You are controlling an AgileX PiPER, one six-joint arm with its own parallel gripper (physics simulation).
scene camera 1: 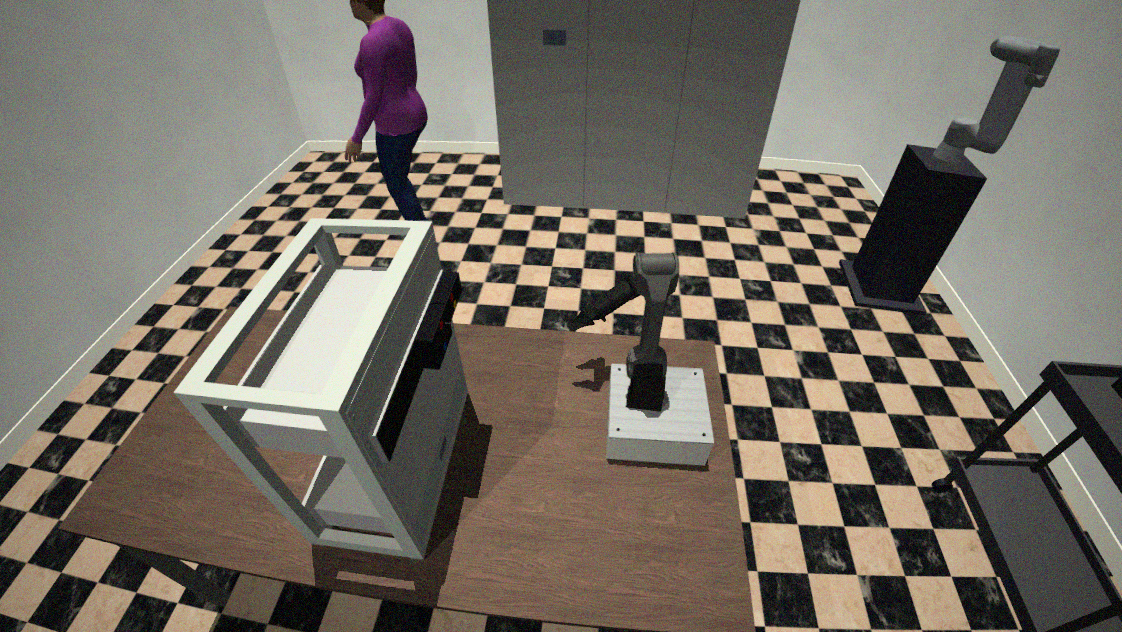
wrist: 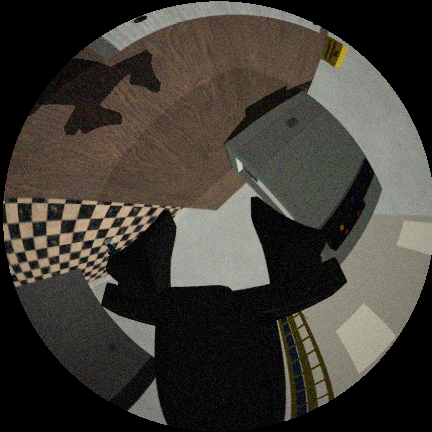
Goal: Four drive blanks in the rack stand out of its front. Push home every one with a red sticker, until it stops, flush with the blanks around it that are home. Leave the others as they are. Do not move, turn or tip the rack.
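The pale rack point(scene camera 1: 384, 314) point(wrist: 300, 160) stands upright on the left in the scene view and at the right in the wrist view. Dark drive blanks point(wrist: 352, 206) form a black band across its front; some stand out. Small stickers show on them in the wrist view: a blue sticker point(wrist: 352, 199), a red sticker point(wrist: 358, 213), a yellow sticker point(wrist: 341, 227) and another red sticker point(wrist: 347, 231). How far each blank stands out is too small to tell. My gripper point(scene camera 1: 574, 324) point(wrist: 210, 212) is open and empty, in the air in front of the rack, clear of it.
My arm's white base block point(scene camera 1: 659, 451) sits on the brown floor board point(scene camera 1: 596, 533). A person in purple point(scene camera 1: 388, 78) stands behind the rack. A grey cabinet point(scene camera 1: 628, 102) is at the back. A second arm on a black pedestal point(scene camera 1: 910, 227) and a dark cart point(scene camera 1: 1008, 430) stand at the right.
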